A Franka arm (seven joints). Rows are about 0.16 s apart.
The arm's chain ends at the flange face. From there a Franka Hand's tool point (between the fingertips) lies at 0.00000 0.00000 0.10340 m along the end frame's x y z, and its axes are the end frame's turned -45 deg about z.
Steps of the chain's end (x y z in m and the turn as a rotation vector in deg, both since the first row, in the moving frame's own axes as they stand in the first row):
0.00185, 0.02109, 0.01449, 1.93, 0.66, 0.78
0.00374, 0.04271, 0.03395, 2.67, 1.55, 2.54
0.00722, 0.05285, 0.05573, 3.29, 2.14, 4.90
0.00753, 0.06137, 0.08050, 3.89, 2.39, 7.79
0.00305, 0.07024, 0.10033, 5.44, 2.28, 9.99
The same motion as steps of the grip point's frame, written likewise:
-0.01029, 0.01462, 0.01442, 0.90, 1.83, 0.78
-0.02214, 0.03154, 0.03380, 0.79, 2.98, 2.54
-0.02529, 0.04131, 0.05549, 0.81, 3.84, 4.90
-0.02996, 0.04736, 0.08017, 1.06, 4.44, 7.79
-0.03738, 0.04867, 0.09978, 2.23, 5.46, 9.99

